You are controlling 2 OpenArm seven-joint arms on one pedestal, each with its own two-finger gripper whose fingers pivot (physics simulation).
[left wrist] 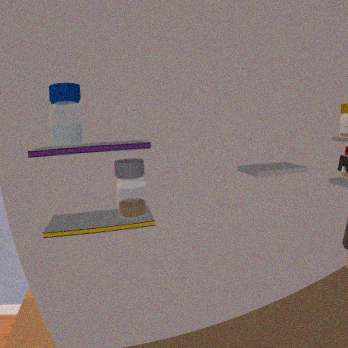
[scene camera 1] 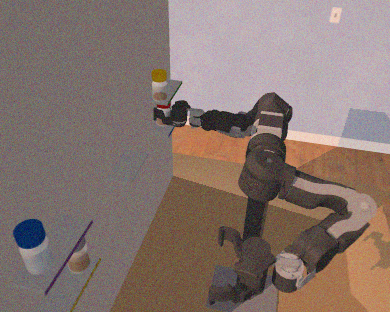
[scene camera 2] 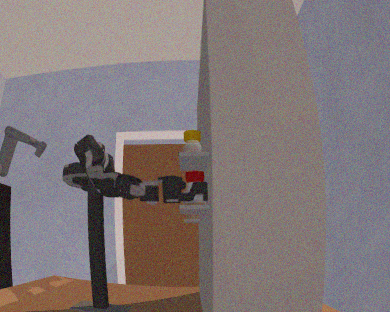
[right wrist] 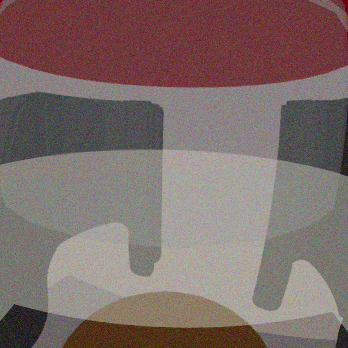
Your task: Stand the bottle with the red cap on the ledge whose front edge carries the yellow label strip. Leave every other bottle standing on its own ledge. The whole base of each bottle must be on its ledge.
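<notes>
The red-capped bottle (scene camera 1: 163,106) (scene camera 2: 194,176) (left wrist: 346,150) (right wrist: 170,40) is upright at the far end of the wall, under the yellow-capped bottle's ledge. My right gripper (scene camera 1: 162,116) (scene camera 2: 199,191) (right wrist: 205,285) is shut on its clear body below the cap. The bottle fills the right wrist view and both fingers show through it. Its base is hidden, so I cannot tell whether it touches its ledge (scene camera 2: 194,207). The yellow-strip ledge (scene camera 1: 86,286) (left wrist: 100,230) holds a grey-capped bottle (scene camera 1: 79,261) (left wrist: 131,192) at its right end in the left wrist view. My left gripper (scene camera 1: 218,265) is open, low beside the pedestal.
A blue-capped bottle (scene camera 1: 33,247) (left wrist: 66,117) stands on the purple-strip ledge (scene camera 1: 69,257) (left wrist: 90,149), above the yellow-strip ledge. A yellow-capped bottle (scene camera 1: 159,86) (scene camera 2: 192,140) stands on a ledge (scene camera 1: 175,89) (scene camera 2: 192,161) close above the right gripper. Another ledge (left wrist: 272,169) sticks out mid-wall.
</notes>
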